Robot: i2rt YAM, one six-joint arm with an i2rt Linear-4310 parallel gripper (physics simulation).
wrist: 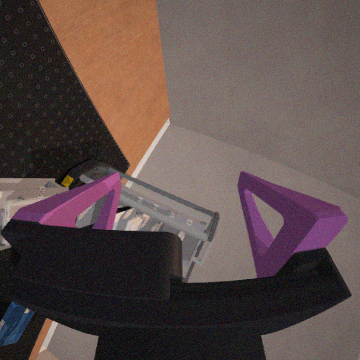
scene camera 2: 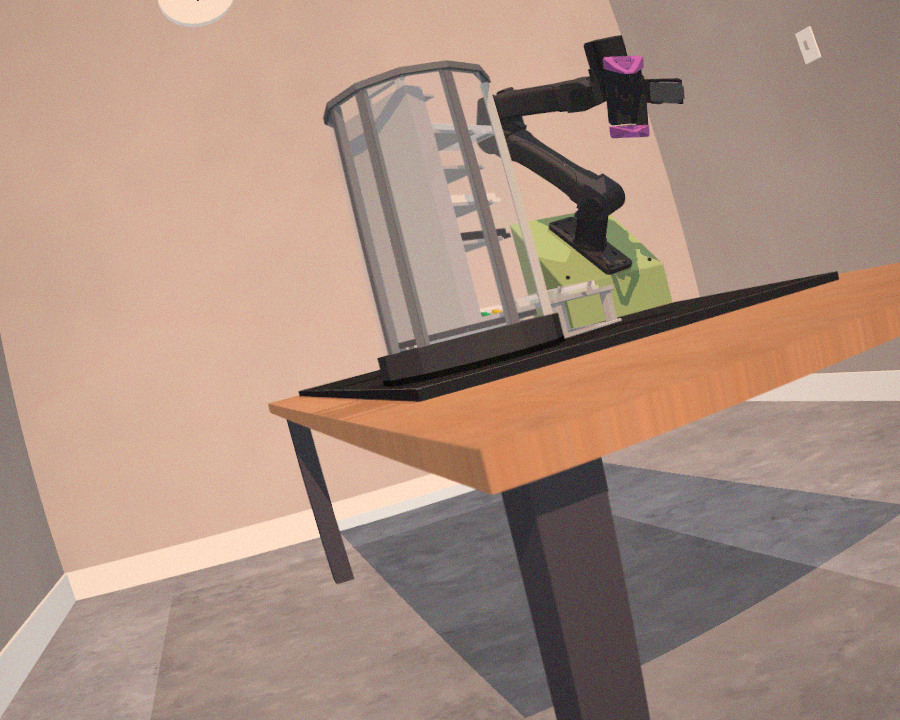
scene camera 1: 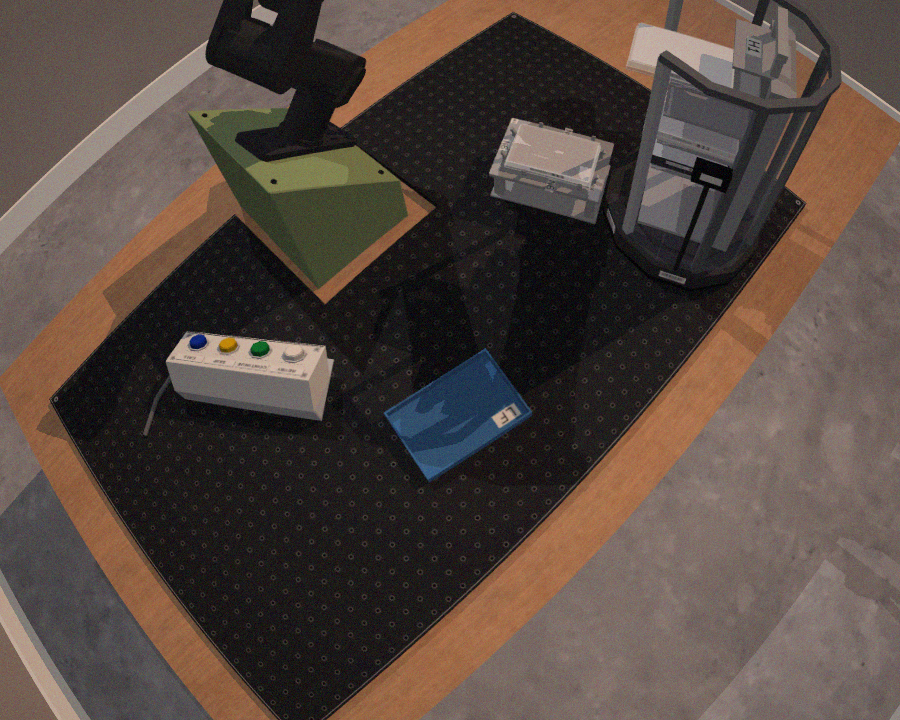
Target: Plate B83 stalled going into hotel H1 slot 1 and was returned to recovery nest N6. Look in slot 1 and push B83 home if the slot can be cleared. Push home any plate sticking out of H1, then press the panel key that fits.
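Frame: origin at the arm's base, x ahead, y left, z up, level; centimetres.
Seen in the pictures: gripper, between the fingertips: [wrist: 179, 177] [scene camera 2: 631, 102]; arm's base, origin of its link: [scene camera 2: 589, 246] [scene camera 1: 297, 142].
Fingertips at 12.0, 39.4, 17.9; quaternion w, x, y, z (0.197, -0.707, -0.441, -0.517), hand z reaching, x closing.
Pixels of each thing's middle, then the offset from my fingertips to it, as dx, dy, dz. "*": a spot on its surface instead. Level surfaces: height alone.
- dark piece, a spot on its surface: [scene camera 2: 484, 234] * +33.7, +4.4, -17.5
- pale plate, middle of its body: [scene camera 1: 553, 154] [scene camera 2: 554, 294] [wrist: 34, 218] +14.3, -14.8, -26.3
- clear box-shaped nest, a spot on its surface: [scene camera 1: 544, 196] * +15.4, -18.4, -32.5
- white panel, middle of its body: [scene camera 1: 245, 369] +2.2, -66.5, -28.8
- blue block, middle of its body: [scene camera 1: 457, 414] [wrist: 13, 323] +27.3, -52.3, -32.1
- black mat, height of its surface: dz -33.0
- rod, a spot on its surface: [scene camera 1: 694, 221] * +38.4, -18.4, -16.3
- white slab, a spot on its surface: [scene camera 1: 668, 52] * +29.6, -17.4, +6.4
Hotel H1 [scene camera 1: 660, 274] [scene camera 2: 472, 349] [wrist: 214, 225] is a grey post cage with stacked shelves. A dark piece [scene camera 2: 484, 234] shows on a lower shelf in scene camera 2. I cannot tell whether slot 1 is clear or any plate sticks out. A pale plate [scene camera 1: 551, 152] [scene camera 2: 574, 290] lies on a clear box-shaped nest [scene camera 1: 544, 196]; its label is unreadable. The white panel [scene camera 1: 240, 382] has blue [scene camera 1: 197, 341], yellow [scene camera 1: 227, 344], green [scene camera 1: 259, 348] and white [scene camera 1: 293, 351] keys. My gripper [scene camera 2: 626, 97] [wrist: 179, 177] is open and empty, raised away from H1.
A blue block [scene camera 1: 457, 416] [wrist: 15, 322] marked LF lies on the black mat [scene camera 1: 360, 570] between panel and hotel. The green arm base [scene camera 1: 337, 232] [scene camera 2: 638, 289] stands beside the nest. A black bracket on a rod [scene camera 1: 694, 221] stands at H1's side. A white slab [scene camera 1: 668, 52] lies behind H1.
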